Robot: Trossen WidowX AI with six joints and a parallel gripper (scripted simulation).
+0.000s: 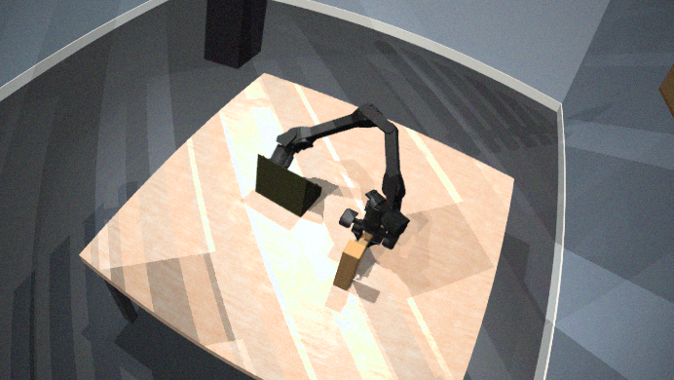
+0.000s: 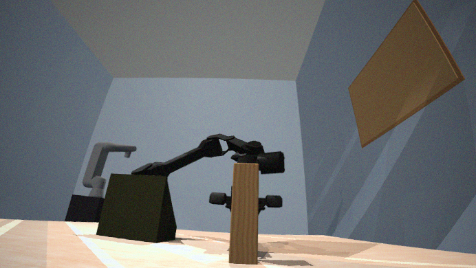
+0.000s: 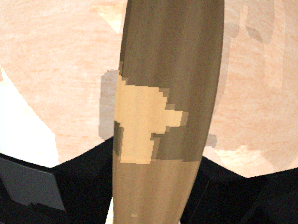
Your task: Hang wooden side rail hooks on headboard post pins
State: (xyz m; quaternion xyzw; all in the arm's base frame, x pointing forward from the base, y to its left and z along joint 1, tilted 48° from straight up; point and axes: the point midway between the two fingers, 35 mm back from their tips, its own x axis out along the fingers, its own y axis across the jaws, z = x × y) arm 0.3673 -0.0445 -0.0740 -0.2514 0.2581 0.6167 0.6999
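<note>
Right now the wooden headboard post is 1 cm behind my gripper tip, 14 cm to the right of it and 4 cm above it.
</note>
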